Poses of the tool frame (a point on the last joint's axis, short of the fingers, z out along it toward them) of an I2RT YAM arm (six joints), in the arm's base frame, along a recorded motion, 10 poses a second.
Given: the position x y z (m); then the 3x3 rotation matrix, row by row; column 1 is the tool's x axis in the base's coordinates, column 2 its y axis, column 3 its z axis. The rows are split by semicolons.
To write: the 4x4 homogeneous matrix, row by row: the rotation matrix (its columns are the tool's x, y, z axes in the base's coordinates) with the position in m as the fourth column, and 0 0 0 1 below. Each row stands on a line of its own. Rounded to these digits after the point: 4 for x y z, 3 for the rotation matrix.
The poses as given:
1: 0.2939 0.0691 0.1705; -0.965 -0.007 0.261; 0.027 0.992 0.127; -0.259 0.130 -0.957
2: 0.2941 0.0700 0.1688; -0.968 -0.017 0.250; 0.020 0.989 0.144; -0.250 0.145 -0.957
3: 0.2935 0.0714 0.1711; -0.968 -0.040 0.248; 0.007 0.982 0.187; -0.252 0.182 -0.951
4: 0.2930 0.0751 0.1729; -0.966 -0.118 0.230; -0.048 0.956 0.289; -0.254 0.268 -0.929
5: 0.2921 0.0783 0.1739; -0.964 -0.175 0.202; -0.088 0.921 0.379; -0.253 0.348 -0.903
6: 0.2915 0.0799 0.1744; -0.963 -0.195 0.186; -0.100 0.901 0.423; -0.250 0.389 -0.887
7: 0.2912 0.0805 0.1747; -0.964 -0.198 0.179; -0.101 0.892 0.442; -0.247 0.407 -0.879
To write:
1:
-0.965 -0.007 0.261 0.2939
0.027 0.992 0.127 0.0691
-0.259 0.130 -0.957 0.1705
0 0 0 1

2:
-0.968 -0.017 0.250 0.2941
0.020 0.989 0.144 0.0700
-0.250 0.145 -0.957 0.1688
0 0 0 1

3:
-0.968 -0.040 0.248 0.2935
0.007 0.982 0.187 0.0714
-0.252 0.182 -0.951 0.1711
0 0 0 1

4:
-0.966 -0.118 0.230 0.2930
-0.048 0.956 0.289 0.0751
-0.254 0.268 -0.929 0.1729
0 0 0 1

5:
-0.964 -0.175 0.202 0.2921
-0.088 0.921 0.379 0.0783
-0.253 0.348 -0.903 0.1739
0 0 0 1

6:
-0.963 -0.195 0.186 0.2915
-0.100 0.901 0.423 0.0799
-0.250 0.389 -0.887 0.1744
0 0 0 1

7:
-0.964 -0.198 0.179 0.2912
-0.101 0.892 0.442 0.0805
-0.247 0.407 -0.879 0.1747
0 0 0 1

